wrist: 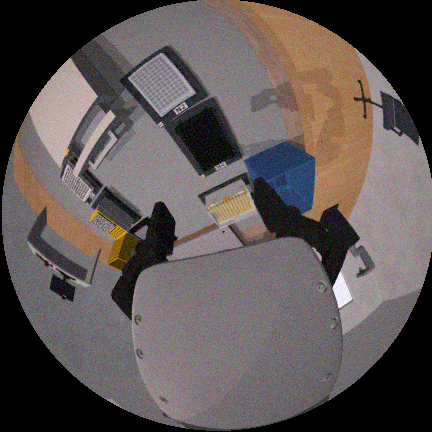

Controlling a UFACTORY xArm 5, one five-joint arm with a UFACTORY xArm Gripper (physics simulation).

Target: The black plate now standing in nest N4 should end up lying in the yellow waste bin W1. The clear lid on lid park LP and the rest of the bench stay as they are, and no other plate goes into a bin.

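Places are measured from the arm's base along level axes (x ahead, y left, z up), in centimetres.
Pixels of known places: gripper, fingertip midpoint: (pixel 210 200).
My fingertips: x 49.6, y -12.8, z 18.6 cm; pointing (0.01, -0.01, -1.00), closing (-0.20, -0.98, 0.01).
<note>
Behind a point stands the place of what it marks.
The black plate (pixel 207 137) {z -1.8, x 50.7, y -14.9 cm} stands in a dark nest in the upper middle of the wrist view; the small label at its lower edge is blurred but seems to read N4. My gripper (pixel 210 200) {z 18.6, x 49.6, y -12.8 cm} is open and empty, its fingers wide apart, below the black plate in the picture. The yellow waste bin (pixel 119 254) {z 7.3, x 35.5, y 29.8 cm} is at the lower left, partly hidden by the left finger. A dark-edged frame (pixel 142 228) {z -1.4, x 35.0, y 19.2 cm} beside that finger is mostly hidden; I cannot tell whether it is the lid park with the clear lid.
A white plate (pixel 161 85) {z -0.7, x 65.5, y -11.7 cm} lies in nest N2, adjoining the black plate's nest. A yellow-welled plate (pixel 231 207) sits near the right finger, beside a blue bin (pixel 287 170) {z 8.6, x 41.6, y -27.2 cm}. A white plate (pixel 76 182) {z -0.8, x 63.0, y 24.4 cm}, a yellow-edged plate (pixel 107 223) {z 4.4, x 47.0, y 21.4 cm} and a beige instrument (pixel 62 97) are at left.
</note>
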